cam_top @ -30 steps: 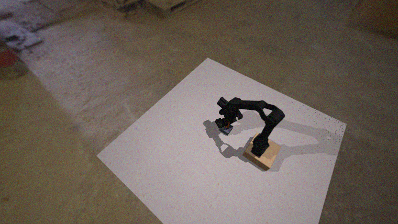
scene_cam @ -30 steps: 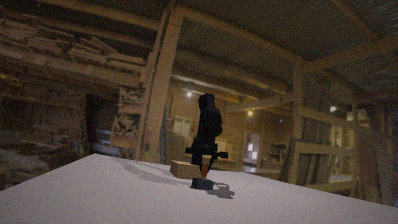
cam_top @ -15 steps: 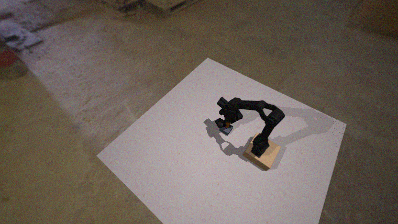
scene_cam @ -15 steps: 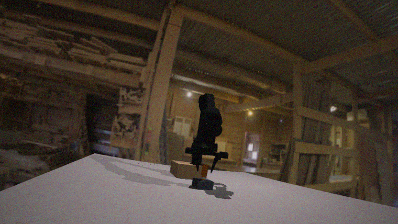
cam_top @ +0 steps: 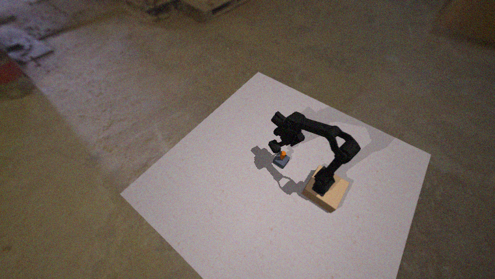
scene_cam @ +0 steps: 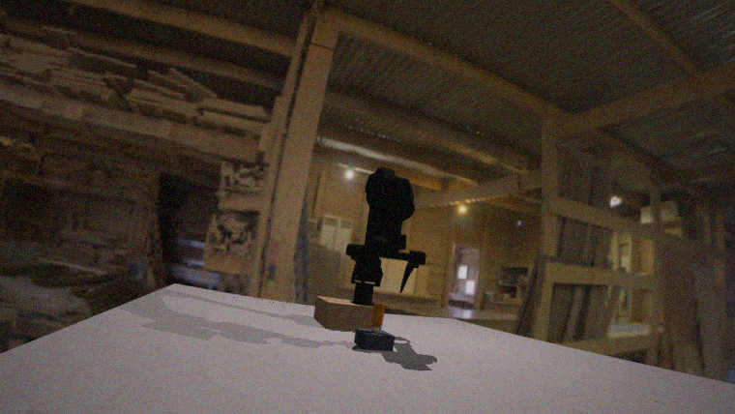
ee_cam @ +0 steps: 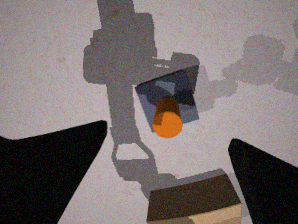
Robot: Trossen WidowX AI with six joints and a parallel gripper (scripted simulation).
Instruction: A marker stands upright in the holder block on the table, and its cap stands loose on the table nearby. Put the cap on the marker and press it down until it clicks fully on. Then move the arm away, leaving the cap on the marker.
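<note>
Now: the orange cap 1 cm behind my gripper tip and 6 cm below it.
</note>
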